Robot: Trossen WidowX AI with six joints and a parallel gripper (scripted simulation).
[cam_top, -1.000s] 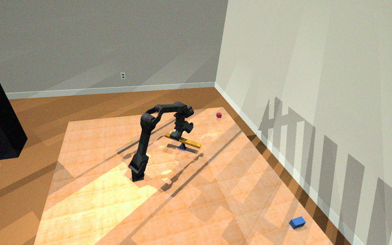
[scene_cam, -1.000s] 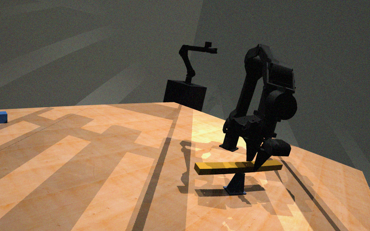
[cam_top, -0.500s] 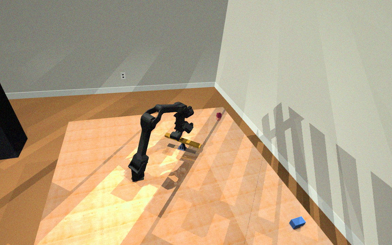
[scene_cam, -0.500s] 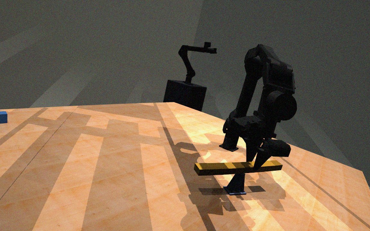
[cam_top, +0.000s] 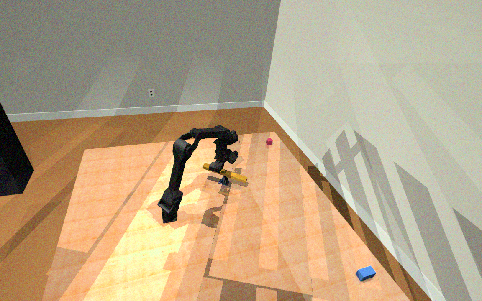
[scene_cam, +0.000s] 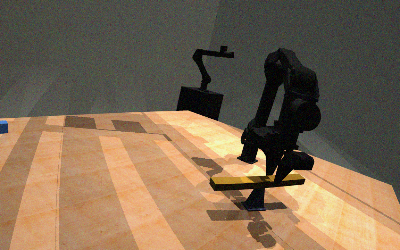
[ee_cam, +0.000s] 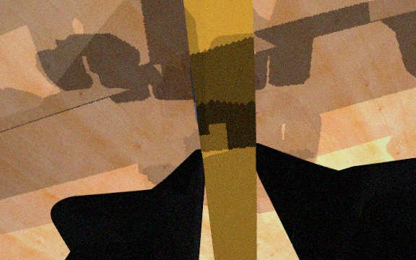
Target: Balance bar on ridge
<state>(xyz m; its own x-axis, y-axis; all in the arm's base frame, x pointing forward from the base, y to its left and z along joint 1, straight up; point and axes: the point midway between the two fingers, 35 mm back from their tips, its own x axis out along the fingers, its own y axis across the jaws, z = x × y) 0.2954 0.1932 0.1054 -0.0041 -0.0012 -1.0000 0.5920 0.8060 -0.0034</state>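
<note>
Now: the yellow bar 20 mm ahead of my gripper tip and 20 mm to the right of it. The rest, counted from my gripper tip: small magenta cube: 440 mm ahead, 310 mm to the left, 50 mm below; blue block: 440 mm ahead, 690 mm to the right, 50 mm below.
</note>
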